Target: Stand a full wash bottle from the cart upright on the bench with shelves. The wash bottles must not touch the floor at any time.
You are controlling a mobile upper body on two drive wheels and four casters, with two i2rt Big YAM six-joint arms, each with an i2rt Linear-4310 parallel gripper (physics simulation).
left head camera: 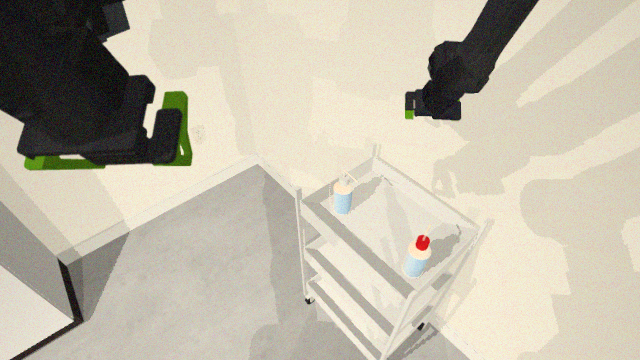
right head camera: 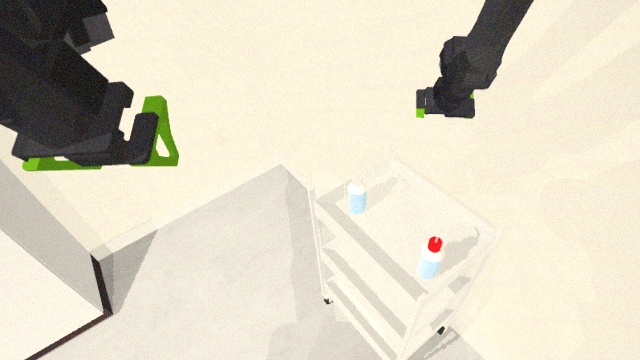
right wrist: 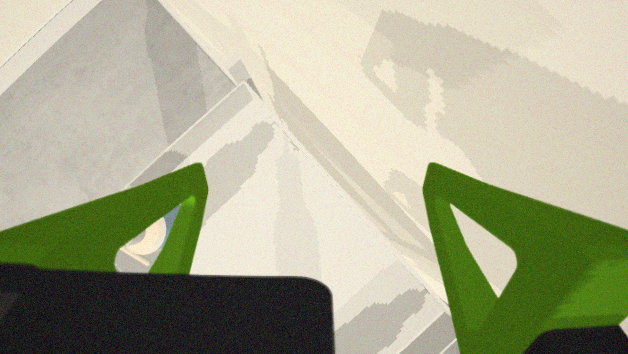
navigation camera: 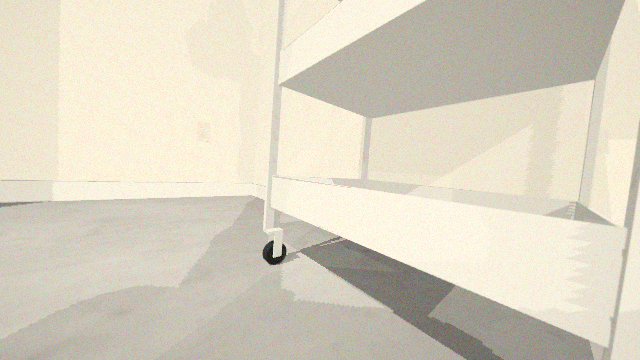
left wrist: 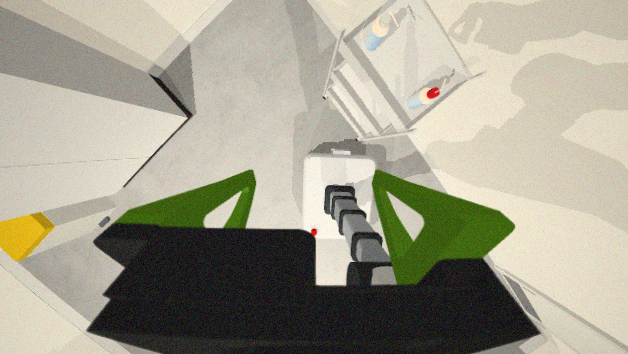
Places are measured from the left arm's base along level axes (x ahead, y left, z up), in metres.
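Pixels of known places: left gripper, fingertip midpoint: (left head camera: 146, 161) (right head camera: 138, 162) (left wrist: 314, 176); right gripper, fingertip midpoint: (left head camera: 424, 114) (right head camera: 437, 112) (right wrist: 315, 175).
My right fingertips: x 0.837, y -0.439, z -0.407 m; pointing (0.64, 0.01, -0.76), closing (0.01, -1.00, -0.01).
Ahead of a thing's pixels: the offset from my right fingertips to its top centre. "pt": to the spot under its first point.
A wash bottle with a pale cap {dy +0.199, dx -0.053, dz -0.167 m} (left head camera: 343, 200) (right head camera: 357, 200) (left wrist: 375, 37) and a wash bottle with a red cap {dy +0.002, dx -0.257, dz -0.167 m} (left head camera: 416, 262) (right head camera: 430, 262) (left wrist: 417, 97) stand upright on the top tray of the white cart {pt dy +0.152, dx -0.196, dz -0.340 m} (left head camera: 360, 247) (right head camera: 372, 247) (left wrist: 377, 86). Both look blue below and pale above. In the right wrist view, part of the pale-capped bottle (right wrist: 154, 235) shows through a finger's opening. My right gripper (right wrist: 315, 175) (left head camera: 432, 116) is open and empty, above the cart's tray. My left gripper (left wrist: 314, 176) (left head camera: 112, 162) is open and empty, left of the cart. I cannot make out the bench with shelves.
The cart's lower tray {pt dy +0.112, dx -0.326, dz -0.839 m} (navigation camera: 440, 240) and a caster {pt dy +0.323, dx -0.085, dz -0.972 m} (navigation camera: 274, 252) show in the navigation view. A white block with a dark edge {pt dy +1.496, dx -0.146, dz -0.960 m} (left head camera: 72, 295) (right head camera: 102, 287) stands at the left. A yellow object (left wrist: 22, 235) is at the left wrist view's left edge. Walls meet behind the cart.
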